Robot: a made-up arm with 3 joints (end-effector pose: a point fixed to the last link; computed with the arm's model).
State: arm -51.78 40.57 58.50
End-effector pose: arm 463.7 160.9 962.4 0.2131 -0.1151 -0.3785 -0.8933
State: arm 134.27 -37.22 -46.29
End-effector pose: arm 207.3 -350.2 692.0 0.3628 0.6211 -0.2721 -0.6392
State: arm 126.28 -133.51 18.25
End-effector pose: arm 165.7 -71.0 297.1 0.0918 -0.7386 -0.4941 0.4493
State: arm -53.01 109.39 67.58
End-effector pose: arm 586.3 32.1 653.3 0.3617 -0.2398 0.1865 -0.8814
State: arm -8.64 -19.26 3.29
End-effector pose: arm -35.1 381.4 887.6 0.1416 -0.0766 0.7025 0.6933
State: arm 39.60 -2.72 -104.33
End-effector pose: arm -231.1 214.8 878.3 0.4366 0.3248 0.5654 0.6199
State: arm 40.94 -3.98 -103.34
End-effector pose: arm -238.0 201.0 870.8 0.4279 0.3078 0.5654 0.6345
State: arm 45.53 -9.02 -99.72
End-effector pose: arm -258.3 149.7 841.1 0.3957 0.2455 0.5592 0.6859
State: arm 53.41 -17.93 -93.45
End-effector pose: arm -274.4 58.5 785.7 0.3332 0.1338 0.5367 0.7635
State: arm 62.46 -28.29 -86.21
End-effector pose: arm -262.8 -43.0 718.7 0.2530 0.0031 0.4930 0.8324
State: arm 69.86 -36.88 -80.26
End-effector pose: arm -231.4 -117.6 663.1 0.1833 -0.1023 0.4424 0.8719
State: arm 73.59 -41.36 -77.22
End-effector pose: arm -209.0 -150.9 634.6 0.1476 -0.1543 0.4111 0.8862
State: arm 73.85 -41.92 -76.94
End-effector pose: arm -206.9 -153.4 631.2 0.1449 -0.1589 0.4069 0.8878
